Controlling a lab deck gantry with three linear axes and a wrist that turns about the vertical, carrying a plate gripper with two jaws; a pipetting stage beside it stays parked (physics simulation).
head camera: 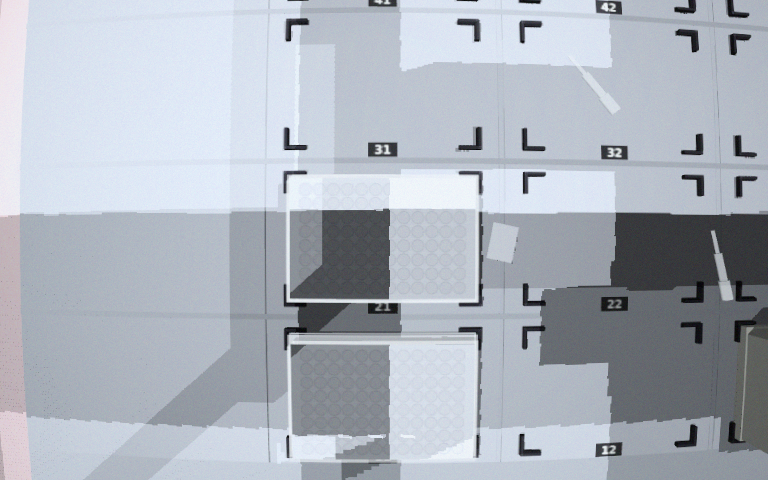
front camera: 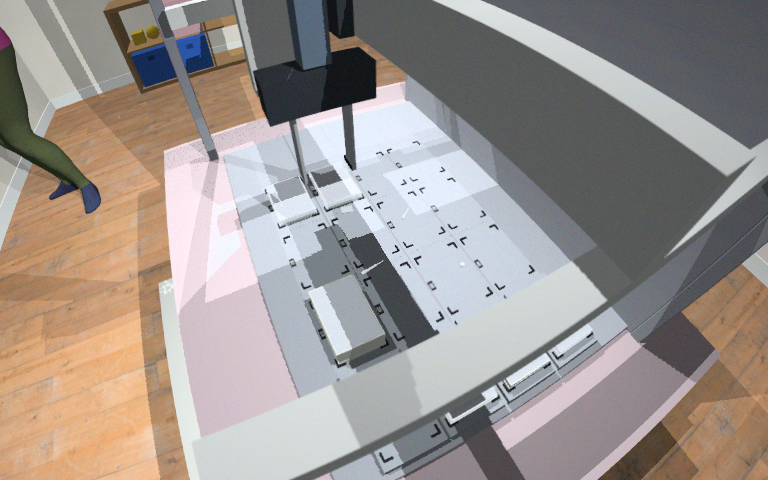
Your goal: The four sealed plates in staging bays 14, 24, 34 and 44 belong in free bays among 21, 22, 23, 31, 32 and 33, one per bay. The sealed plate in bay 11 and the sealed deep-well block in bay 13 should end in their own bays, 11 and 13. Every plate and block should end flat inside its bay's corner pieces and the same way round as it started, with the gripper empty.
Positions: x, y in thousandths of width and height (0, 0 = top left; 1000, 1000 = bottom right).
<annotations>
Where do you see a sealed plate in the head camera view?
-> At 456, 497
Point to a sealed plate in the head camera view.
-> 459, 828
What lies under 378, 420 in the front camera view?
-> A sealed plate.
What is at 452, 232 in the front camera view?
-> My gripper.
</annotations>
